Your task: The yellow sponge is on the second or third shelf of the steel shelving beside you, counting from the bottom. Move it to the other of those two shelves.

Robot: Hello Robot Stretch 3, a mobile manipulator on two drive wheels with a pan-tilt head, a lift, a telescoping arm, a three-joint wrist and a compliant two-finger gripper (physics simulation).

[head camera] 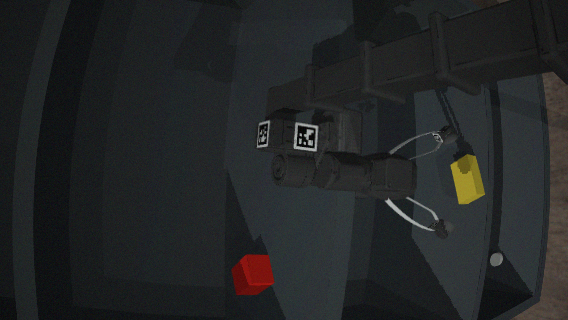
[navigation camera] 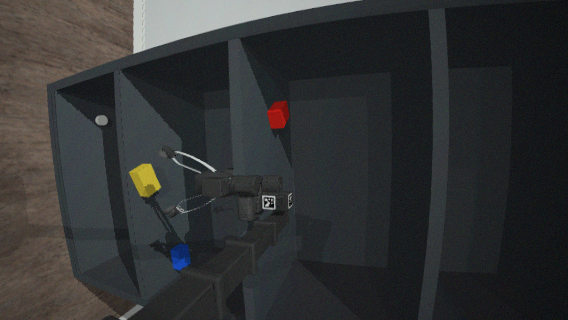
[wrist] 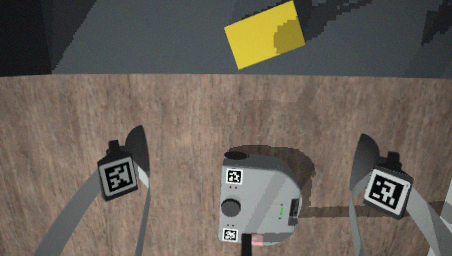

Labels:
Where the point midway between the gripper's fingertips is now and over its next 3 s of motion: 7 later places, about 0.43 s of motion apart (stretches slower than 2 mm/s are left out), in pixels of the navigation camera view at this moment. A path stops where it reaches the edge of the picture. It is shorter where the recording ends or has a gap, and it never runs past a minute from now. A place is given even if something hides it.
The gripper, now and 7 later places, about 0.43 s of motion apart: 162, 181; 162, 181; 155, 182; 139, 186; 116, 190; 88, 195; 54, 201; 17, 208

